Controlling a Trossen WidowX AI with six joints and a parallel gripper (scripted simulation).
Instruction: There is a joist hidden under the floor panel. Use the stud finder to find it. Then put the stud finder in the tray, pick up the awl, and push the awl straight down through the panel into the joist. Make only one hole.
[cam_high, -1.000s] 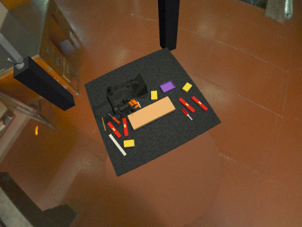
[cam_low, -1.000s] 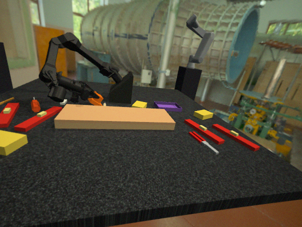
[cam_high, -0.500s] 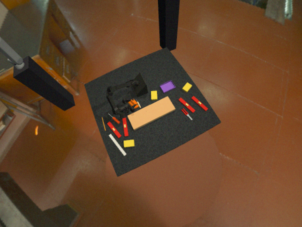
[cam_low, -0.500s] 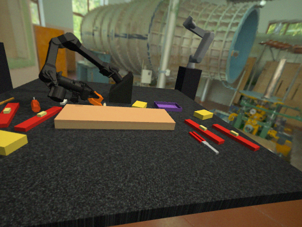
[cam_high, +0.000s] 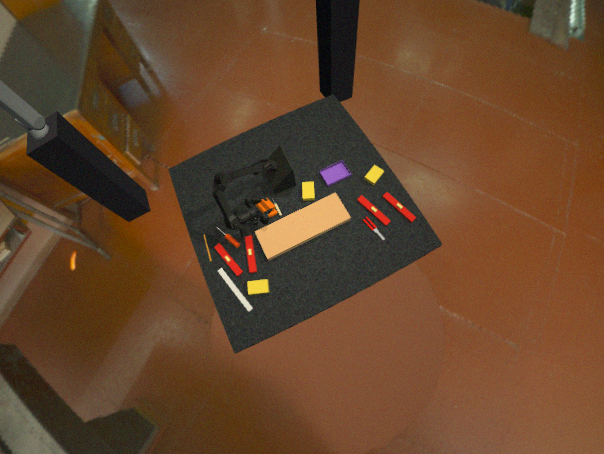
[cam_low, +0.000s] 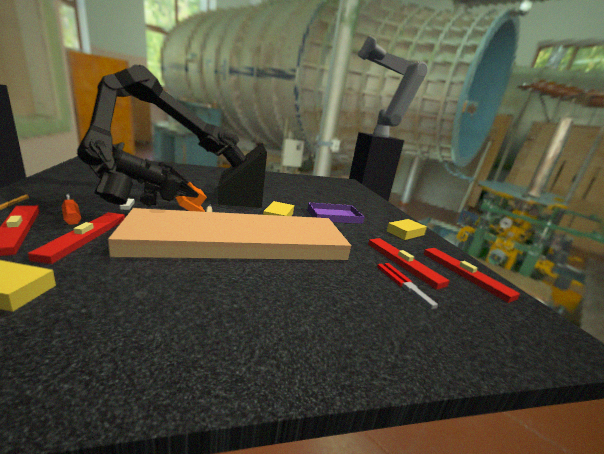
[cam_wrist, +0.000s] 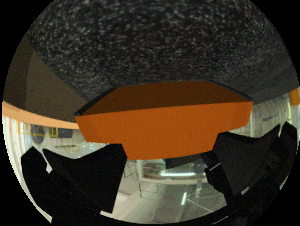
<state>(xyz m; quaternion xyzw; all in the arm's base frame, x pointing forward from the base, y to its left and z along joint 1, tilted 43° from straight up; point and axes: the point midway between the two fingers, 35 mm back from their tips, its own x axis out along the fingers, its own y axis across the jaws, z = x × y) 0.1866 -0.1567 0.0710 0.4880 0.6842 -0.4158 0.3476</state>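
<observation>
My gripper tip is 1 cm past the orange stud finder. Also, from my gripper tip: small white block 1 cm behind, 18 cm to the right, 5 cm below; pencil 6 cm ahead, 43 cm to the right, 6 cm below; awl 4 cm to the left, 5 cm below.
</observation>
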